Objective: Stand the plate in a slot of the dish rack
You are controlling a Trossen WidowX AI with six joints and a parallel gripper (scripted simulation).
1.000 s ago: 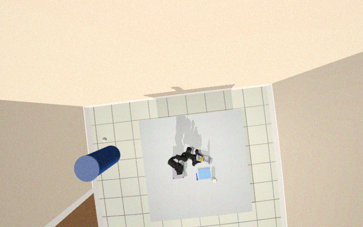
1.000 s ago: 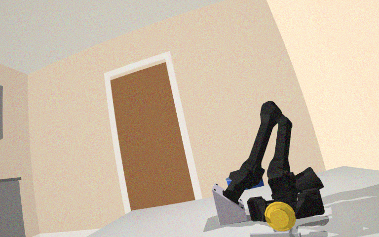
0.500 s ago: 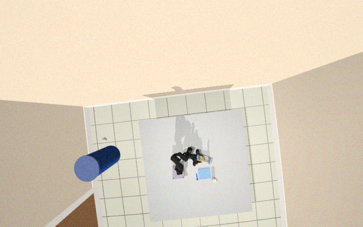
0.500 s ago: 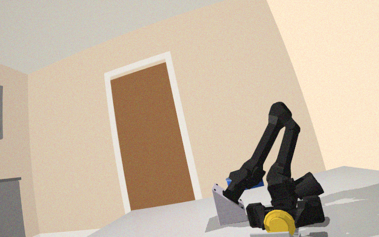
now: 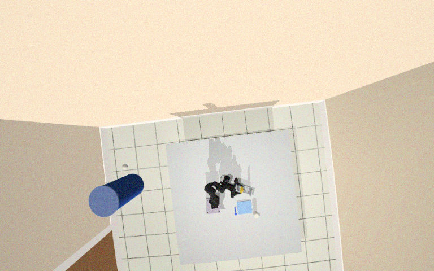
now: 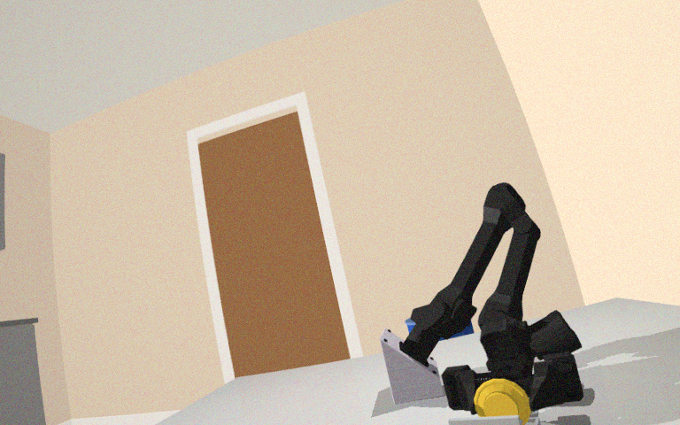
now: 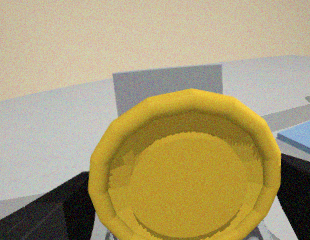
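The yellow plate is 10 mm behind my gripper tip. Also, from my gripper tip: dark blue spoon 100 mm behind, 240 mm to the right, 50 mm below; light blue mat 210 mm to the right, 50 mm below; grey dish rack 20 mm ahead, 10 mm to the right, 30 mm below.
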